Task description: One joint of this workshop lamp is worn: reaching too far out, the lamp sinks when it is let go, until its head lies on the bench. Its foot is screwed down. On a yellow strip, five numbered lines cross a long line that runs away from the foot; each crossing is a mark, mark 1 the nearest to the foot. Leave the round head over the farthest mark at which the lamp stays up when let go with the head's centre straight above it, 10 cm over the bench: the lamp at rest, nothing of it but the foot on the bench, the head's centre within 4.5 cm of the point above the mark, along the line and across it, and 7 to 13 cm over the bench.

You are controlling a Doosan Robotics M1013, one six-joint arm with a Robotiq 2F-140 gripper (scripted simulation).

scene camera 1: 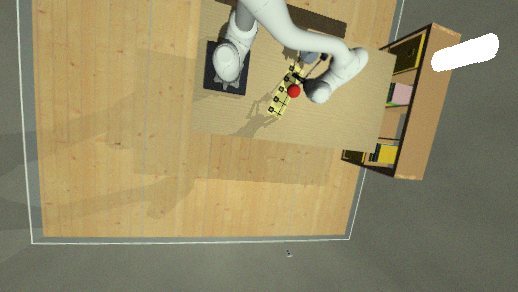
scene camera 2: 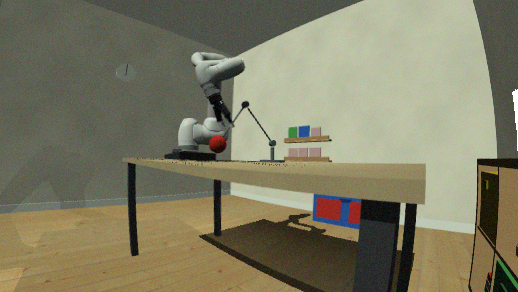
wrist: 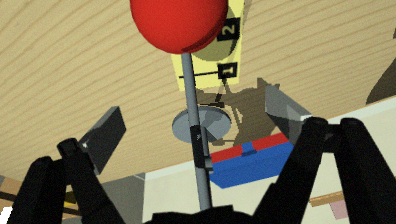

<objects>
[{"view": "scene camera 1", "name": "yellow strip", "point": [280,101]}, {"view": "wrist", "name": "my gripper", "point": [193,108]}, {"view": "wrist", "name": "round lamp foot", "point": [215,123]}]
</objects>
